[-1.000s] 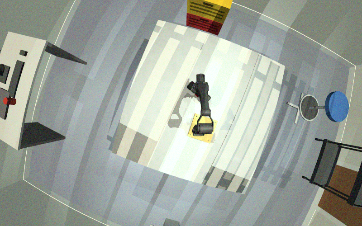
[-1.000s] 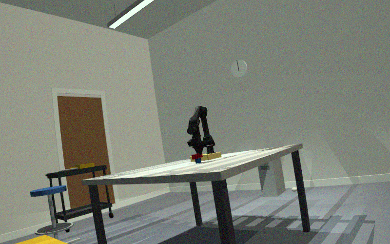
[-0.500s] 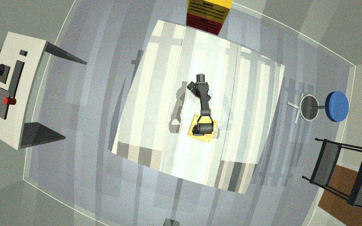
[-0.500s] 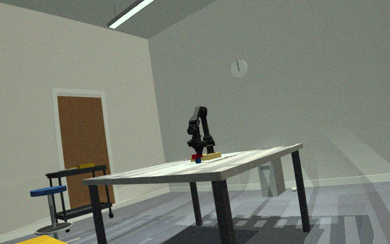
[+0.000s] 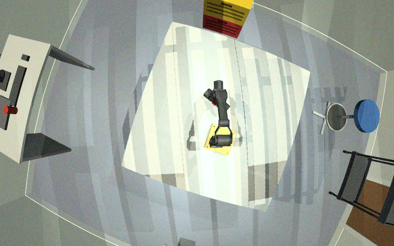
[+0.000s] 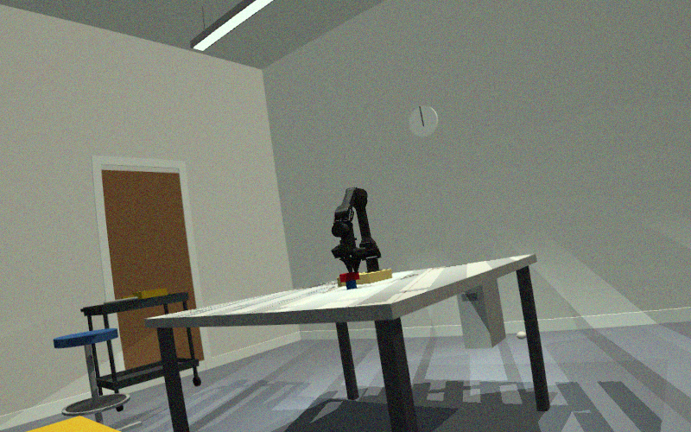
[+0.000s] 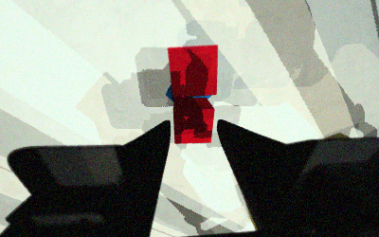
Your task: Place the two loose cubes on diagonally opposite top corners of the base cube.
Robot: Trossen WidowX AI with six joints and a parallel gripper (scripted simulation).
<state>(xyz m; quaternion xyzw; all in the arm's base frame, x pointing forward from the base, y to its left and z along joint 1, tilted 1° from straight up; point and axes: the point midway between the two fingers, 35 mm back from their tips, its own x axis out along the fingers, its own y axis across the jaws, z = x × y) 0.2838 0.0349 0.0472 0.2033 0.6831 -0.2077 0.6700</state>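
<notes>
The blue base cube lies 4 cm below my gripper tip, 2 cm ahead of it and 1 cm to the right of it.
</notes>
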